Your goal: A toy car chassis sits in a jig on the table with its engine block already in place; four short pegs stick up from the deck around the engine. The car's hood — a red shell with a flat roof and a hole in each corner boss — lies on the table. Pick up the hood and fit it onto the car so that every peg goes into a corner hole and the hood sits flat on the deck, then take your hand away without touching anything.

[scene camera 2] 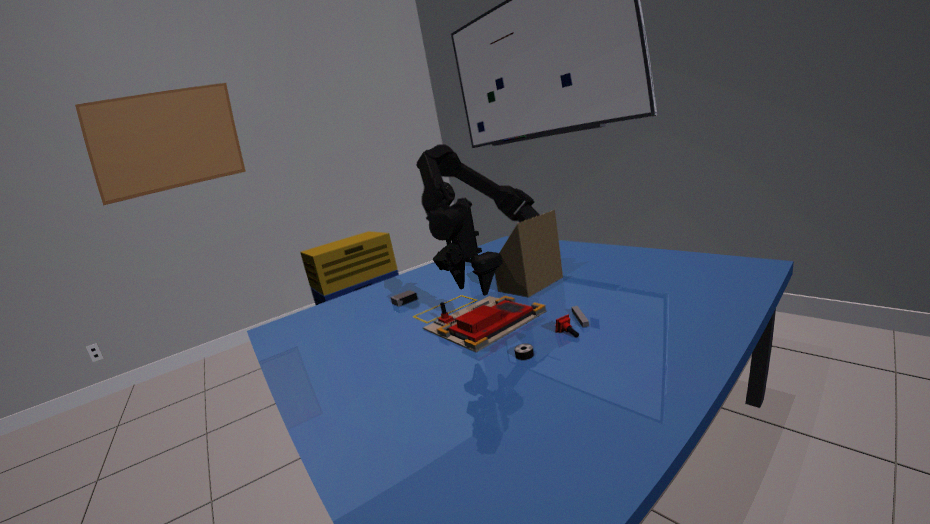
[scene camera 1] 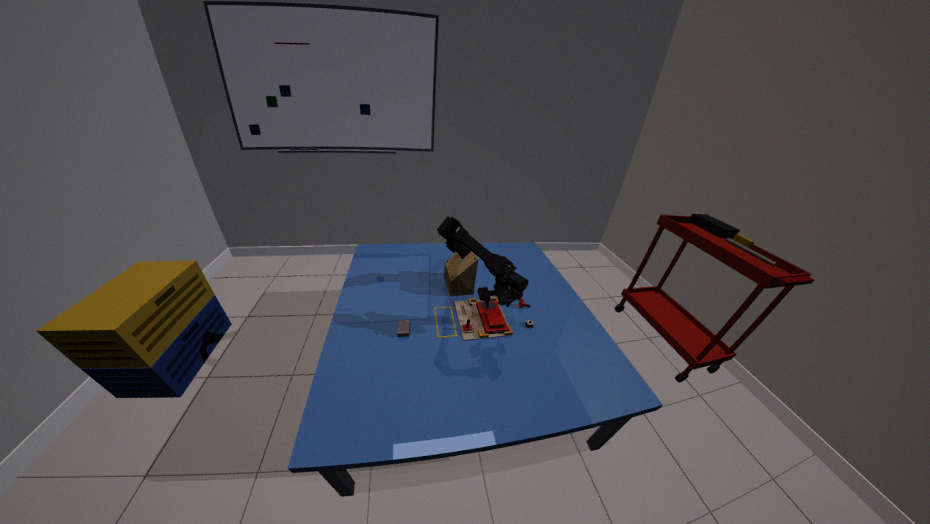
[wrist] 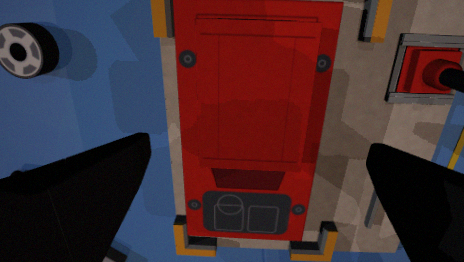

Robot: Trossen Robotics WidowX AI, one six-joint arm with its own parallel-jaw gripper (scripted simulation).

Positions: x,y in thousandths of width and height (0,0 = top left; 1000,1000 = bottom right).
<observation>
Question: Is my gripper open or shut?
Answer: Open.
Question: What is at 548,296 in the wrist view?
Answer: A red hood.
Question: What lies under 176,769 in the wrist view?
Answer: My gripper.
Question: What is my gripper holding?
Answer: Nothing.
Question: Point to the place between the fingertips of my gripper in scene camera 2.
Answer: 509,556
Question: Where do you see a red hood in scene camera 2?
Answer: At 512,612
</observation>
